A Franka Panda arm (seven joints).
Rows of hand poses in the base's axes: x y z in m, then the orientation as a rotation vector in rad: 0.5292 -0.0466 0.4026 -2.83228 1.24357 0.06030; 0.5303 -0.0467 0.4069 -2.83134 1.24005 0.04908; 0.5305 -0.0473 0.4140 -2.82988 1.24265 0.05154; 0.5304 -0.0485 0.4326 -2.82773 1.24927 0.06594; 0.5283 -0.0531 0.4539 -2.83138 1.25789 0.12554; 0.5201 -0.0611 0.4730 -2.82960 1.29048 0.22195; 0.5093 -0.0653 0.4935 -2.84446 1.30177 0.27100; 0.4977 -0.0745 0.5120 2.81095 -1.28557 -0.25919; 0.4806 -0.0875 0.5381 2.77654 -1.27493 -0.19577; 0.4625 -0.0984 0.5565 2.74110 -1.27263 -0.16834; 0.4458 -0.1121 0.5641 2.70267 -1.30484 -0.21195; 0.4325 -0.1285 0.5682 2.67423 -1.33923 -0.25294; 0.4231 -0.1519 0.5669 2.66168 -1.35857 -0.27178; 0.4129 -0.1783 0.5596 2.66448 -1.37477 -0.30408; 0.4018 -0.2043 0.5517 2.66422 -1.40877 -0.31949; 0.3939 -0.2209 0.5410 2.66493 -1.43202 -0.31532; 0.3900 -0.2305 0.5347 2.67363 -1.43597 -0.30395; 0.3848 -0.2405 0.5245 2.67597 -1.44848 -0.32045; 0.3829 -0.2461 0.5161 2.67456 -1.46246 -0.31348
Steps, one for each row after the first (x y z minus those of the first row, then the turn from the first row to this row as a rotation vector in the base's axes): 0.0011 -0.0001 0.0043 -0.00063 -0.00766 0.00162; 0.0013 -0.0007 0.0114 0.00023 -0.00625 -0.00027; 0.0012 -0.0019 0.0300 0.00304 0.00279 -0.00450; -0.0009 -0.0065 0.0513 0.01051 0.04148 -0.00755; -0.0091 -0.0145 0.0704 0.01946 0.10521 -0.02530; -0.0199 -0.0187 0.0909 0.01152 0.14191 -0.02675; -0.0315 -0.0279 0.1094 -0.02868 0.15353 -0.02557; -0.0486 -0.0409 0.1355 -0.08147 0.13381 -0.02878; -0.0667 -0.0518 0.1539 -0.12006 0.13272 -0.03688; -0.0834 -0.0655 0.1615 -0.12499 0.16811 -0.06593; -0.0967 -0.0819 0.1656 -0.12063 0.19724 -0.09391; -0.1061 -0.1053 0.1643 -0.11642 0.20963 -0.10881; -0.1163 -0.1317 0.1570 -0.09627 0.22373 -0.11724; -0.1274 -0.1577 0.1491 -0.07713 0.22589 -0.13737; -0.1353 -0.1743 0.1384 -0.06848 0.21867 -0.15101; -0.1392 -0.1839 0.1321 -0.06408 0.20793 -0.15101; -0.1444 -0.1939 0.1219 -0.05116 0.21363 -0.15739; -0.1463 -0.1995 0.1135 -0.04887 0.20754 -0.16610
